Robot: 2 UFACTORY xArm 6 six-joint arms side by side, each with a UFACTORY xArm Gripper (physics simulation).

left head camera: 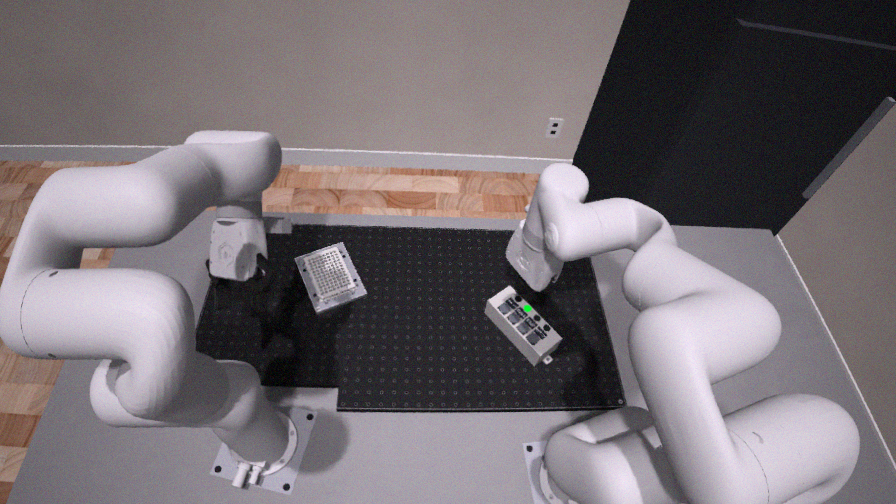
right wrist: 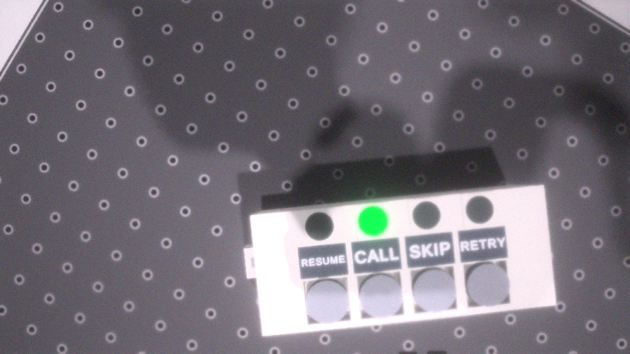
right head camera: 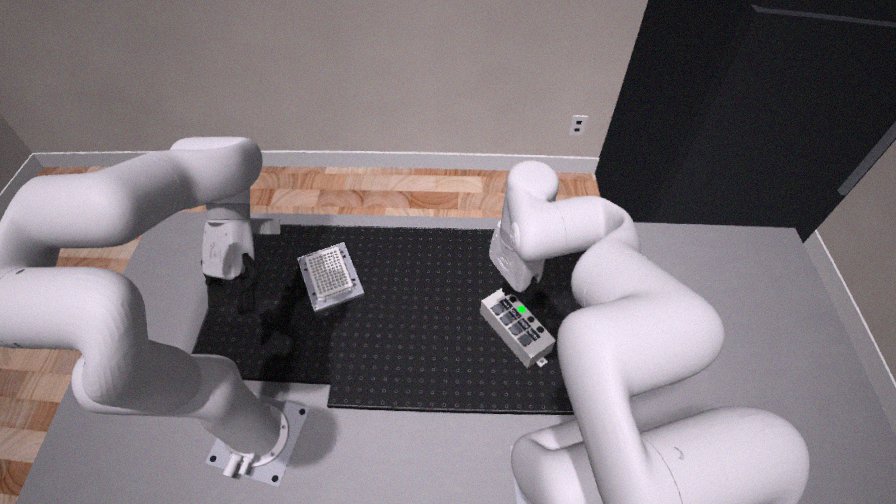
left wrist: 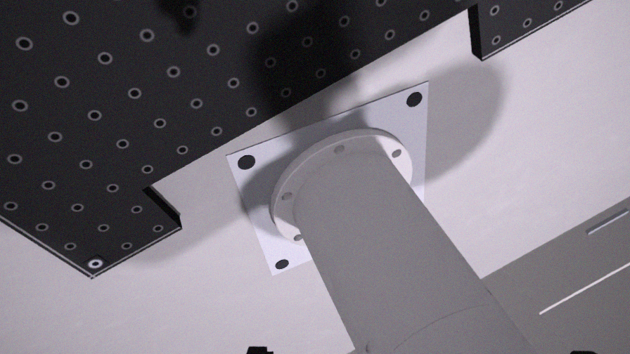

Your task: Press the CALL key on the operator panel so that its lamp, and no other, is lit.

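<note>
The white operator panel [left head camera: 513,333] [right head camera: 508,338] [right wrist: 531,250] lies on the black perforated board. In the right wrist view its round grey keys are in a row below the labels RESUME, CALL, SKIP and RETRY. The CALL lamp [left head camera: 527,308] [right head camera: 521,309] [right wrist: 373,221] glows green; the RESUME lamp [right wrist: 319,226], SKIP lamp [right wrist: 426,215] and RETRY lamp [right wrist: 479,209] are dark. The CALL key [right wrist: 381,296] is uncovered. My right gripper [right wrist: 422,352] is shut and empty, above and behind the panel, apart from the keys. My left gripper [left wrist: 421,351] is open and empty, far left of the panel.
A silver plate with a pale perforated block [left head camera: 330,273] [right head camera: 328,273] lies on the black board [left head camera: 413,376] [right head camera: 407,376], between my left gripper and the panel. The left arm's base plate [left wrist: 420,120] is bolted to the grey table near its front edge.
</note>
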